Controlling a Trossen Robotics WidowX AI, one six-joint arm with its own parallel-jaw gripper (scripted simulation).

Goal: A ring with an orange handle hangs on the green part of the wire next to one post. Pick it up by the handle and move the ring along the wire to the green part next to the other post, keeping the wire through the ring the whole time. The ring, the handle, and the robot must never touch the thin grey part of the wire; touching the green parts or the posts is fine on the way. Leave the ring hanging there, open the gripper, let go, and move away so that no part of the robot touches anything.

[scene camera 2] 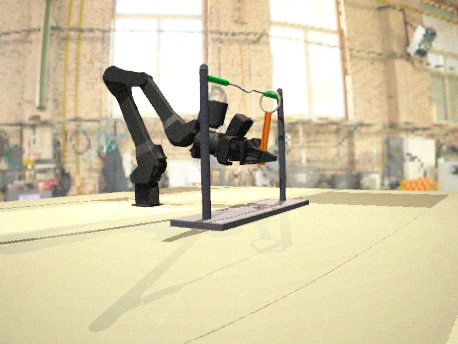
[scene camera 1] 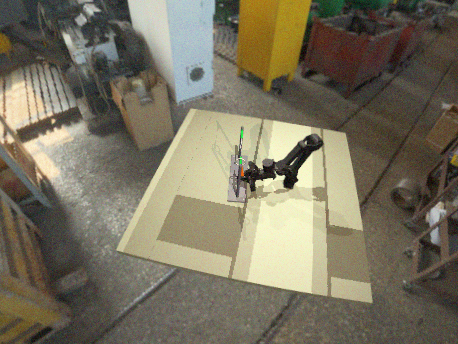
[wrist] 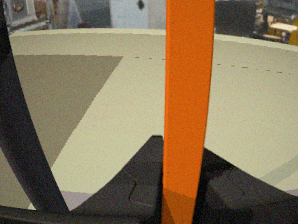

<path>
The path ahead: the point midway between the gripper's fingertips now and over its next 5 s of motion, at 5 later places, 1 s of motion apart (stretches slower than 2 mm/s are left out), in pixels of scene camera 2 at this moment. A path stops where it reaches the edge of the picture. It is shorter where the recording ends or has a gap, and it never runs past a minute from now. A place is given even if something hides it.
My gripper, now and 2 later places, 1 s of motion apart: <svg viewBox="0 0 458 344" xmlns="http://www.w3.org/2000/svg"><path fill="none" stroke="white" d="M276 158L263 153L242 150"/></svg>
</path>
